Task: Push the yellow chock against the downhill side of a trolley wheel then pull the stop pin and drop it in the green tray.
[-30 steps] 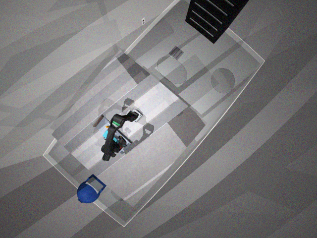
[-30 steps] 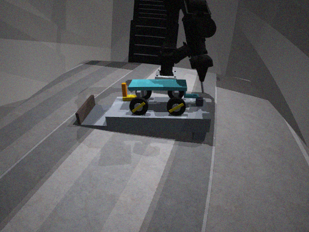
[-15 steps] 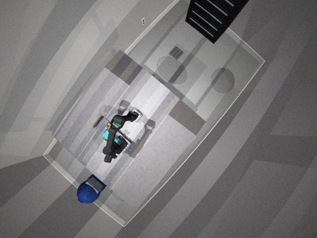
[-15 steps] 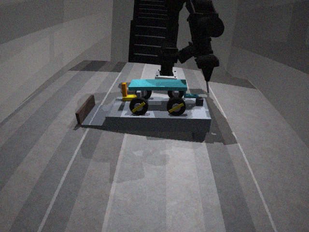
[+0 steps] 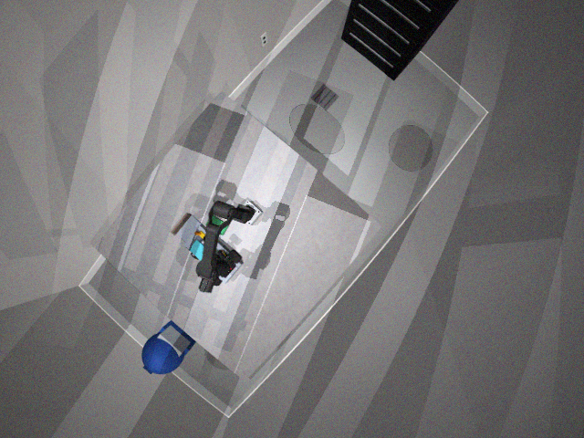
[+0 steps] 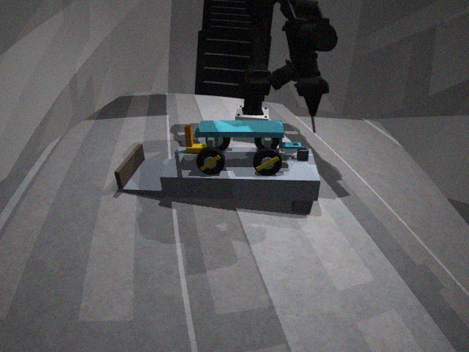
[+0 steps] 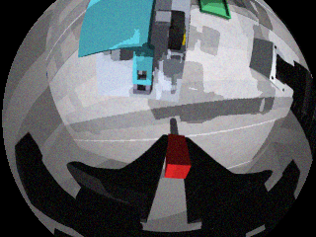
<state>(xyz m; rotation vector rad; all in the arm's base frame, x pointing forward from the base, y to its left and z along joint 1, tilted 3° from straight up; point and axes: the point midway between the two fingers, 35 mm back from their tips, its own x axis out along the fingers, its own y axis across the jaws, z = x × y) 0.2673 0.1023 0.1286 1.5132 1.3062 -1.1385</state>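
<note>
Now: gripper tip 100 mm past the green tray, 240 mm to the left of it and 190 mm above it. Also, from my gripper tip: grey ramp 50 mm ahead, 160 mm to the right, 130 mm below; then red-headed stop pin right at my gripper tip; then trolley 50 mm ahead, 160 mm to the right, 70 mm below.
</note>
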